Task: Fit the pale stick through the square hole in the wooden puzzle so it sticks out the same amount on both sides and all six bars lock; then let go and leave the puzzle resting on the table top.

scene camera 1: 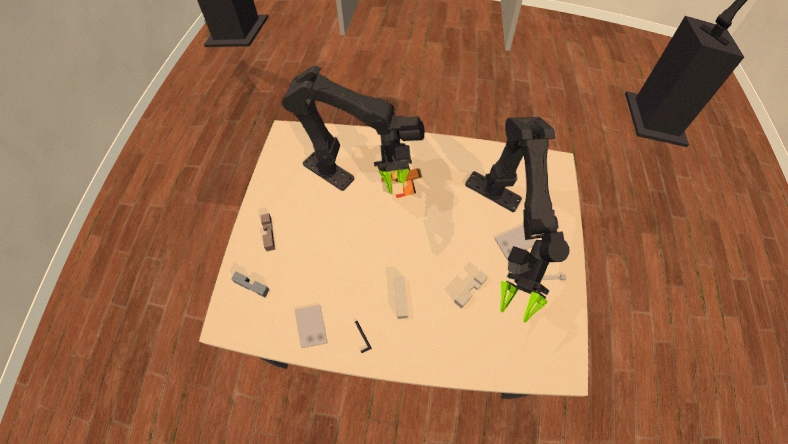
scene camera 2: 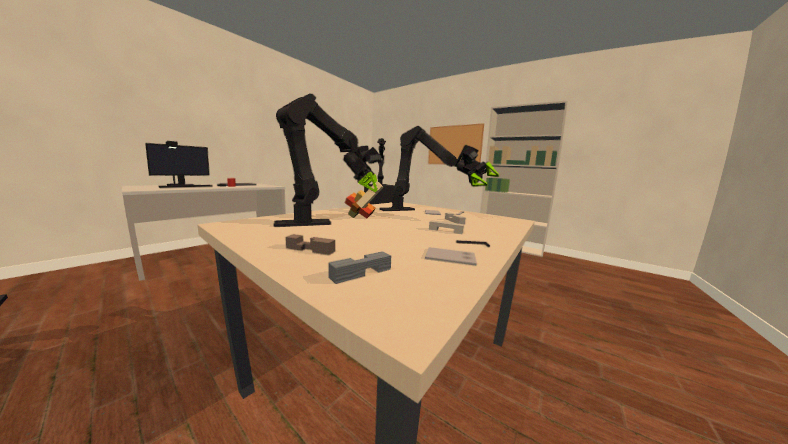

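Where they show: left gripper, fingertip midpoint: (scene camera 1: 512, 317) (scene camera 2: 493, 180); right gripper, fingertip midpoint: (scene camera 1: 395, 193) (scene camera 2: 377, 191); left arm's base, link origin: (scene camera 1: 493, 192) (scene camera 2: 397, 209); right arm's base, link origin: (scene camera 1: 328, 171) (scene camera 2: 303, 223).
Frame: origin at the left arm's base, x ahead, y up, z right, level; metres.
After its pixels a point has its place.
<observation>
The wooden puzzle (scene camera 1: 409, 189) (scene camera 2: 352, 201) is a cluster of orange, red and brownish bars, tilted, near the back of the table between the arm bases. The pale stick (scene camera 1: 398, 189) {y 0.151, x 0.258, z 0.225 m} (scene camera 2: 368, 197) {y 0.098, x 0.250, z 0.273 m} slants down from the fingers to the puzzle in scene camera 2. How far it passes through, and whether the puzzle touches the table, I cannot tell. My right gripper (scene camera 1: 394, 186) {y 0.121, x 0.257, z 0.235 m} (scene camera 2: 372, 185) {y 0.121, x 0.257, z 0.235 m} is shut on the pale stick, at its upper end. My left gripper (scene camera 1: 513, 315) {y 0.197, x 0.435, z -0.237 m} (scene camera 2: 491, 179) {y 0.197, x 0.435, z -0.237 m} is open and empty, raised above the table's right side, far from the puzzle.
Loose notched bars lie on the table: a brown one (scene camera 1: 267, 232) {y 0.031, x 0.564, z 0.533 m} (scene camera 2: 322, 245) {y 0.022, x 0.600, z 0.519 m}, a blue-grey one (scene camera 1: 249, 284) {y 0.031, x 0.734, z 0.461 m} (scene camera 2: 359, 268) {y 0.019, x 0.749, z 0.477 m} and pale grey ones (scene camera 1: 400, 297) {y 0.031, x 0.499, z 0.057 m} (scene camera 1: 470, 289) {y 0.030, x 0.365, z -0.104 m}. A grey plate (scene camera 1: 309, 322) {y 0.006, x 0.711, z 0.239 m} (scene camera 2: 449, 255) {y 0.006, x 0.722, z 0.237 m} and a black hex key (scene camera 1: 362, 334) {y 0.008, x 0.649, z 0.088 m} (scene camera 2: 472, 242) {y 0.005, x 0.653, z 0.086 m} lie near the front.
</observation>
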